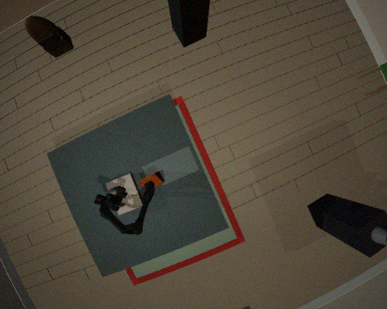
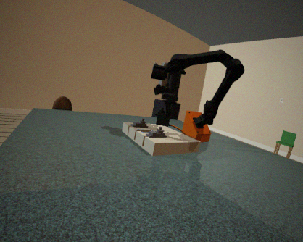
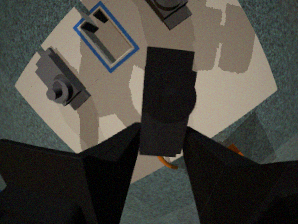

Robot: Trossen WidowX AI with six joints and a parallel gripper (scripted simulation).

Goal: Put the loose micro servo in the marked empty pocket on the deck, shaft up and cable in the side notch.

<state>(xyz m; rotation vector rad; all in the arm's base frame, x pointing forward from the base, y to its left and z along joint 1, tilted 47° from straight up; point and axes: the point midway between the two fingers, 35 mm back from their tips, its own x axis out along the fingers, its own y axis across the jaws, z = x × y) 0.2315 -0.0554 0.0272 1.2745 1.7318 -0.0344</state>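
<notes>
Right now my gripper tip is 1 cm past the beige robot deck and 10 cm above it.
</notes>
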